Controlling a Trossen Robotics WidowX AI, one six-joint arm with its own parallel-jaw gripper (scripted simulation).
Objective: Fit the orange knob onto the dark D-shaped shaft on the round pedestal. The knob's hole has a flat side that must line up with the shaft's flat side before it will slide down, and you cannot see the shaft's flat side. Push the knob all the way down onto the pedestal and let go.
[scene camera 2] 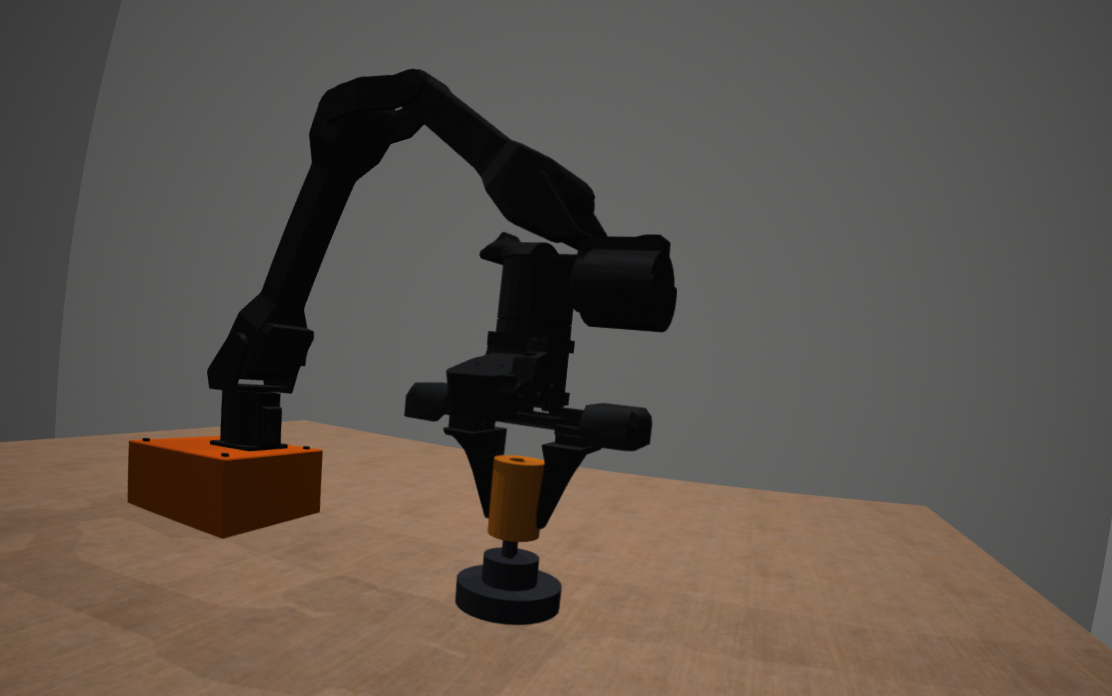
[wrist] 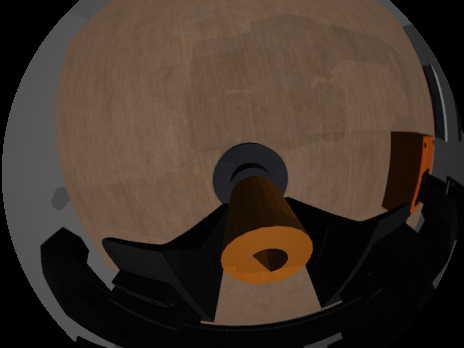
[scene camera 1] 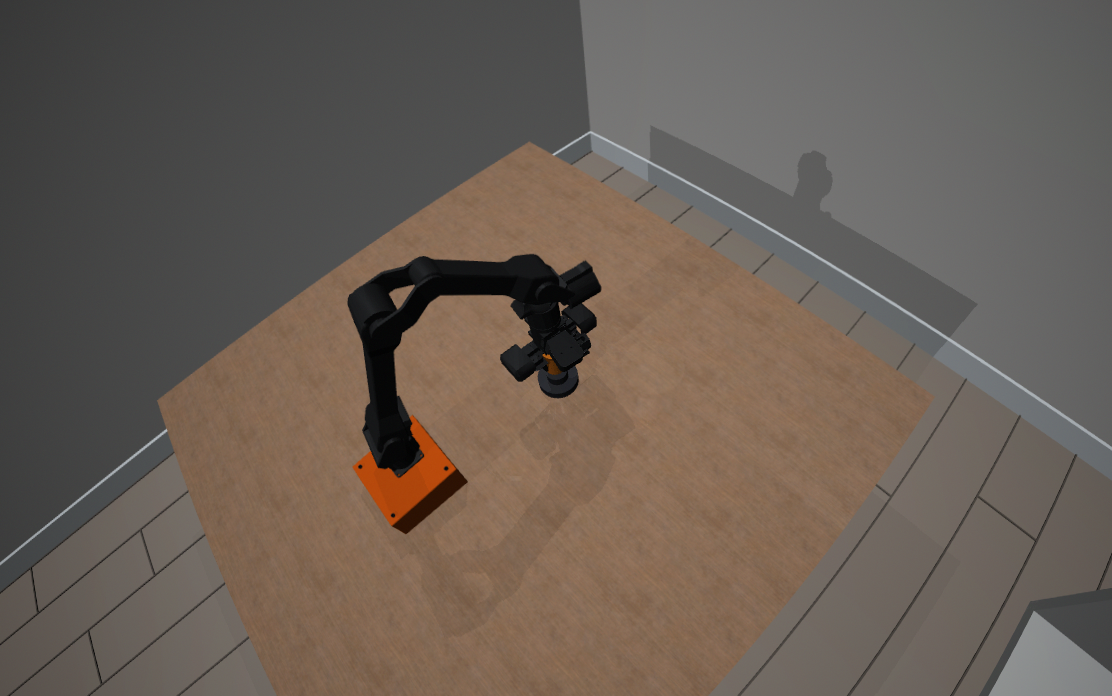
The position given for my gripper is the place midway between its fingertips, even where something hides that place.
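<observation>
You'd find my gripper at (scene camera 2: pixel 514 522), and also at (scene camera 1: pixel 554 363) and (wrist: pixel 256 206). There's an orange knob (scene camera 2: pixel 516 480) here too, plus a pedestal, which is at (scene camera 2: pixel 508 588), (scene camera 1: pixel 561 385) and (wrist: pixel 242 161).
</observation>
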